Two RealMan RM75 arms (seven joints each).
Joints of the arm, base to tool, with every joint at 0 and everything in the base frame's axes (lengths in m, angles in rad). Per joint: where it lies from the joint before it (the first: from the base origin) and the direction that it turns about. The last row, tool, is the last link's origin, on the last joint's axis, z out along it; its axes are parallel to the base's.
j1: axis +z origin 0 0 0.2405
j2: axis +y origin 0 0 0
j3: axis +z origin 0 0 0.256
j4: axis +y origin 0 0 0
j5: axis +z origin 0 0 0.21
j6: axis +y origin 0 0 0
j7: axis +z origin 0 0 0.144
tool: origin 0 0 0
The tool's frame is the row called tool.
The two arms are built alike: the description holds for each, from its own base.
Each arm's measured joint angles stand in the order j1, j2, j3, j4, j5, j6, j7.
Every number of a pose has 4 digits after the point.
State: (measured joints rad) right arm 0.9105 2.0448 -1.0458 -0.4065 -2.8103 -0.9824 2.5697; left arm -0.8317 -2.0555 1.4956 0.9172 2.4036 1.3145 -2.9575
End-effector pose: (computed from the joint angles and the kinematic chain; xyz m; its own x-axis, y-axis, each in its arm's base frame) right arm 0.2789 0.4059 -0.0436 0.4705 -0.8785 0.0828 -0.6912 -0.4253 -0.5843; left arm -0.1612 0.3843 -0.0606 0.4610 0.8850 -0.0646 0.8122 -0.4501 -0.3711
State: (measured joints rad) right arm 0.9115 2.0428 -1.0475 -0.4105 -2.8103 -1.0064 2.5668; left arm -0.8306 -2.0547 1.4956 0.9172 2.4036 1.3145 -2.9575
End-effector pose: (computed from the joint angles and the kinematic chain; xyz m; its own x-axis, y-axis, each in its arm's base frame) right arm 0.2782 0.4040 -0.0429 0.4655 -0.8795 0.0991 -0.6935 -0.4320 -0.5765; left arm -0.1618 0.3843 -0.0603 0.4600 0.8856 -0.0643 0.8125 -0.4490 -0.3718
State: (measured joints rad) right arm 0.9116 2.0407 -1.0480 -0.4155 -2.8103 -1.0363 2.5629; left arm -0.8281 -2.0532 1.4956 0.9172 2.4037 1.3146 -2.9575
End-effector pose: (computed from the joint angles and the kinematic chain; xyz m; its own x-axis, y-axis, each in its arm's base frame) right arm 0.2777 0.4014 -0.0422 0.4579 -0.8811 0.1184 -0.6979 -0.4388 -0.5660; left arm -0.1631 0.3842 -0.0597 0.4577 0.8868 -0.0639 0.8132 -0.4466 -0.3732
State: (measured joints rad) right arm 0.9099 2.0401 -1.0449 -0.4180 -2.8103 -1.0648 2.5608; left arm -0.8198 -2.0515 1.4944 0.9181 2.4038 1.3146 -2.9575
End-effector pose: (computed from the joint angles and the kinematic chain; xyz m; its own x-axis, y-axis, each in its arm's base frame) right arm 0.2780 0.3977 -0.0423 0.4455 -0.8851 0.1350 -0.7071 -0.4403 -0.5533; left arm -0.1664 0.3834 -0.0588 0.4505 0.8906 -0.0620 0.8167 -0.4392 -0.3744
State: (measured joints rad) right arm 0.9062 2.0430 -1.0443 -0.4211 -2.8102 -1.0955 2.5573; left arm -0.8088 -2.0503 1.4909 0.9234 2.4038 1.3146 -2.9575
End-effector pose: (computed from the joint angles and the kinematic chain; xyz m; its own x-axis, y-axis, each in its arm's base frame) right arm 0.2783 0.3923 -0.0440 0.4328 -0.8877 0.1570 -0.7168 -0.4445 -0.5372; left arm -0.1695 0.3826 -0.0575 0.4436 0.8944 -0.0562 0.8212 -0.4308 -0.3742
